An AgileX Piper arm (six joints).
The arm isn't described. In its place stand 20 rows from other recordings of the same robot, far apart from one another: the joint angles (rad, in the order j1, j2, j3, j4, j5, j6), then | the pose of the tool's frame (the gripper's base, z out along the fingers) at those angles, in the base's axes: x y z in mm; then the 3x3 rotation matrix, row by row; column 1 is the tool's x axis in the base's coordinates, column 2 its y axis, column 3 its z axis.
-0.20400, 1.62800, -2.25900, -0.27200, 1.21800, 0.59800 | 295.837, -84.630, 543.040; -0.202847, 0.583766, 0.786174; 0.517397, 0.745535, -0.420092; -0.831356, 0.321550, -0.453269
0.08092, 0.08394, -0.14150, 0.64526, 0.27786, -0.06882 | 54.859, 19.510, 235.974; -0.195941, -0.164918, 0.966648; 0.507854, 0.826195, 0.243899; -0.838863, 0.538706, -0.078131
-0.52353, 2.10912, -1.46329, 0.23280, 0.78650, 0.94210 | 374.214, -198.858, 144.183; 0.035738, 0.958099, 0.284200; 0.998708, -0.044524, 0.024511; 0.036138, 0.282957, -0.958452
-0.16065, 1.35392, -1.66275, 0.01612, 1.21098, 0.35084 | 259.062, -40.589, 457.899; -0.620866, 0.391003, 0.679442; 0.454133, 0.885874, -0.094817; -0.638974, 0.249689, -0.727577
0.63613, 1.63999, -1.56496, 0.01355, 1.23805, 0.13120 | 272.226, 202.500, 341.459; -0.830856, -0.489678, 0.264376; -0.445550, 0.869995, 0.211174; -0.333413, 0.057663, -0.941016
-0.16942, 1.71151, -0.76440, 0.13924, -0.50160, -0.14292 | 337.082, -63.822, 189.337; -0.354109, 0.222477, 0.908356; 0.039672, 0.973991, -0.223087; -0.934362, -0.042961, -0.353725
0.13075, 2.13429, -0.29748, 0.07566, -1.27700, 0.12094 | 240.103, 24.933, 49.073; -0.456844, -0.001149, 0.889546; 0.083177, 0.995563, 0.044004; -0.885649, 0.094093, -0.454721
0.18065, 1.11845, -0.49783, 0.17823, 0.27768, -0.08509 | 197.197, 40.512, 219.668; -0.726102, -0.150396, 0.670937; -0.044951, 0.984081, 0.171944; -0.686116, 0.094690, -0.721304
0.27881, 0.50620, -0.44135, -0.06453, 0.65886, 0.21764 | 92.426, 22.722, 267.308; -0.603292, -0.146442, 0.783961; -0.000355, 0.983046, 0.183357; -0.797521, 0.110339, -0.593116
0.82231, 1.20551, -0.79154, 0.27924, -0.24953, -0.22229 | 188.402, 193.749, 333.052; -0.092098, -0.681196, 0.726285; -0.027757, 0.730858, 0.681965; -0.995363, 0.042648, -0.086219
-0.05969, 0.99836, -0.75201, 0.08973, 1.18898, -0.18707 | 150.886, -1.436, 274.851; -0.968085, -0.108345, 0.225992; -0.094844, 0.993042, 0.069800; -0.231982, 0.046138, -0.971625
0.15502, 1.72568, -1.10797, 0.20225, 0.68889, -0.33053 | 335.163, 64.138, 203.732; -0.876128, -0.354359, 0.326847; -0.310252, 0.933396, 0.180319; -0.368975, 0.056578, -0.927716
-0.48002, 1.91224, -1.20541, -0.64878, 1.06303, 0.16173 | 285.663, -202.894, 171.169; -0.944479, 0.211585, -0.251379; 0.309492, 0.829800, -0.464378; 0.110339, -0.516395, -0.849212
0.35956, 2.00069, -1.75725, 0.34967, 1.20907, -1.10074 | 385.959, 176.232, 262.313; -0.182731, -0.979351, 0.086499; -0.904837, 0.201933, 0.374823; -0.384550, -0.009776, -0.923052
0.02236, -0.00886, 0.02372, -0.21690, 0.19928, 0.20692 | 56.082, -2.624, 188.065; -0.122164, 0.019225, 0.992324; -0.008545, 0.999755, -0.020421; -0.992473, -0.010974, -0.121969
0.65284, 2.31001, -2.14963, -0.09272, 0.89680, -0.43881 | 418.613, 311.824, 234.512; -0.301995, -0.815811, 0.493206; -0.829336, 0.479956, 0.286084; -0.470108, -0.322638, -0.821525
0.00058, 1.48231, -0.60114, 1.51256, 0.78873, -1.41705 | 247.209, 64.595, 195.932; -0.784206, -0.411769, 0.464185; 0.049771, 0.703928, 0.708525; -0.618502, 0.578733, -0.531530
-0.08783, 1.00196, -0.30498, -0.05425, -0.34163, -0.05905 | 185.717, -14.694, 232.007; -0.270491, 0.040763, 0.961859; -0.086537, 0.994029, -0.066462; -0.958825, -0.101213, -0.265349
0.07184, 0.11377, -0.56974, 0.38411, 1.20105, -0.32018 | -6.354, 31.421, 291.500; -0.519231, -0.445810, 0.729145; -0.201053, 0.892940, 0.402785; -0.830649, 0.062542, -0.553273
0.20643, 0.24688, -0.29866, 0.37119, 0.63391, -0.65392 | 55.165, 31.527, 246.382; -0.276321, -0.514396, 0.811815; -0.400041, 0.829609, 0.389507; -0.873850, -0.217131, -0.435018
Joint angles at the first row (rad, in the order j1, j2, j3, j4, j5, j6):
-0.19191, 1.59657, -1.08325, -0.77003, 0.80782, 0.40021
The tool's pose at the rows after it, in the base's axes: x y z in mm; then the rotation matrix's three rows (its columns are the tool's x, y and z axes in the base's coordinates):
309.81, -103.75, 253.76; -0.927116, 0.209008, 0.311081; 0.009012, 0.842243, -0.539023; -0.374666, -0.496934, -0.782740
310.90, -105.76, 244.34; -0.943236, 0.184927, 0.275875; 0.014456, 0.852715, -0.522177; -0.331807, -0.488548, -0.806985
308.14, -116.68, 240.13; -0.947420, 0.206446, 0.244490; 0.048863, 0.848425, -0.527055; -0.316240, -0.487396, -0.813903
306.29, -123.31, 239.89; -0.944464, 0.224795, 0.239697; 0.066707, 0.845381, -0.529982; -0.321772, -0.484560, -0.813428
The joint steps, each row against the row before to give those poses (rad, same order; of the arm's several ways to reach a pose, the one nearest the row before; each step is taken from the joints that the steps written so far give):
-0.00001, 0.00674, -0.02613, 0.06972, 0.00900, -0.06838
-0.00912, 0.02479, 0.00019, 0.03024, 0.00910, -0.03598
-0.03485, 0.01224, -0.00002, 0.00453, 0.00327, -0.00488
-0.02215, 0.00097, -0.00001, 0.00123, -0.00799, 0.00001

